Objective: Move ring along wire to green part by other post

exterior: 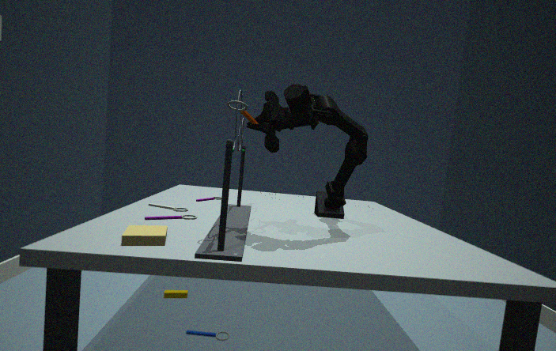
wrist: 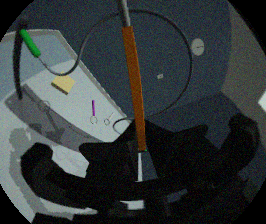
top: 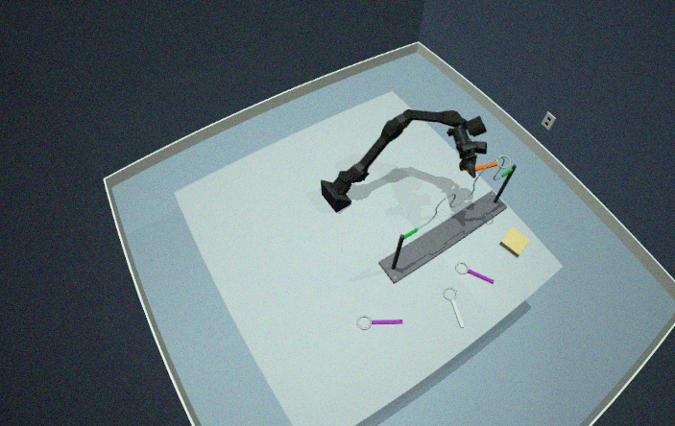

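Now: the orange-handled ring 10 mm ahead of my gripper tip, 80 mm to the left of it and 30 mm above it. Round my gripper tip: yellow block (270 mm ahead, 520 mm to the right, 830 mm below); then blue-handled ring (60 mm ahead, 210 mm to the right, 840 mm below); then white-handled ring (270 mm ahead, 260 mm to the right, 340 mm below).
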